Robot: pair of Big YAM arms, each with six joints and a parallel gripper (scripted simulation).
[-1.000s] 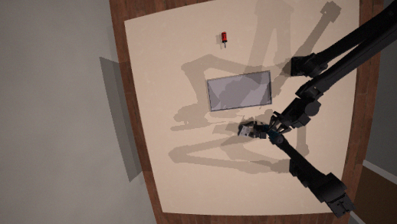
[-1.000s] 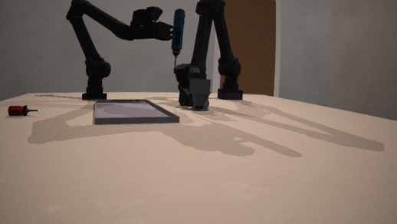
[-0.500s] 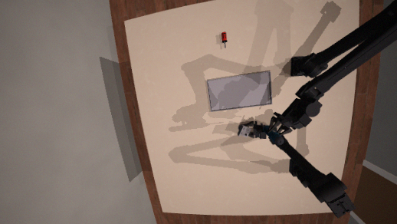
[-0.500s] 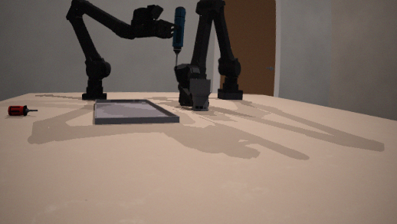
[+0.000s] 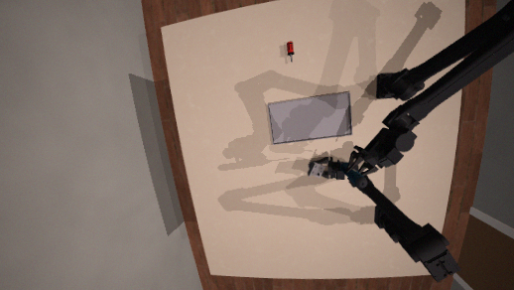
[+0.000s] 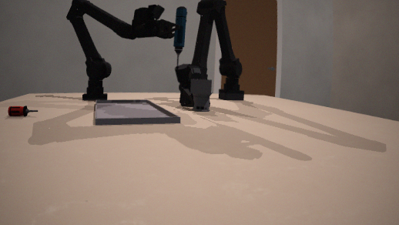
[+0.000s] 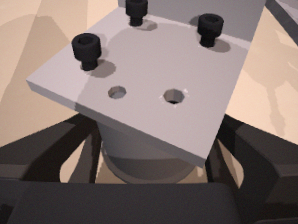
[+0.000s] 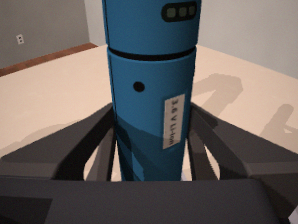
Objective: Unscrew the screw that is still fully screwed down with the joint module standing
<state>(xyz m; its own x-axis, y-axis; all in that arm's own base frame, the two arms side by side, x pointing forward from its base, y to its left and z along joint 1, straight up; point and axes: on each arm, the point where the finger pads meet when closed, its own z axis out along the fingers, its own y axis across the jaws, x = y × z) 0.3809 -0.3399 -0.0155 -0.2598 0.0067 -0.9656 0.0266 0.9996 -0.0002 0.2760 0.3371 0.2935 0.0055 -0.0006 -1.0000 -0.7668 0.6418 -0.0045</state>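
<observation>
My left gripper is now 10 mm below the grey joint module. Also, from my left hand: grey bracket (50 mm above); screwdriver bit (90 mm behind, 70 mm to the right, 150 mm above); shallow grey tray (10 mm ahead, 260 mm to the right, 20 mm below).
</observation>
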